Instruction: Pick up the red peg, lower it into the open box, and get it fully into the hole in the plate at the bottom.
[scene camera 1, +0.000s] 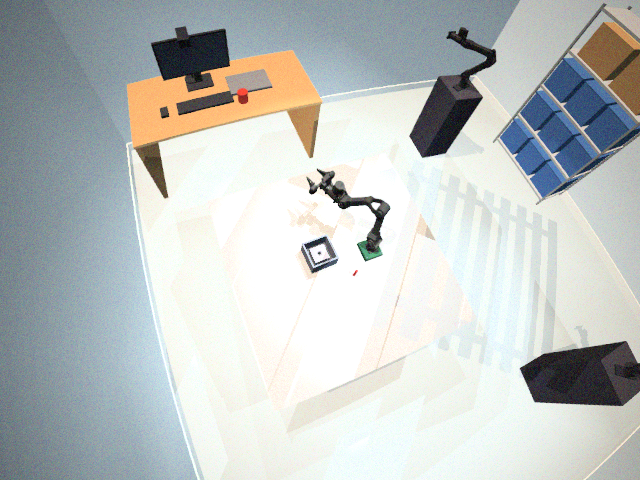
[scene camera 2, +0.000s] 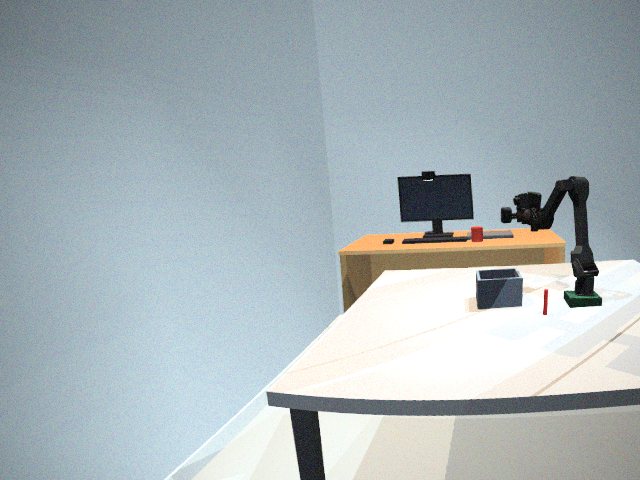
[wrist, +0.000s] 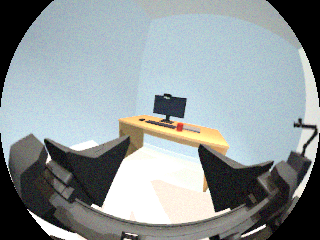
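The robot's gripper (wrist: 165, 144) is in the scene together with a blue-grey box (scene camera 2: 495, 288), and in the wrist view the box is out of frame.
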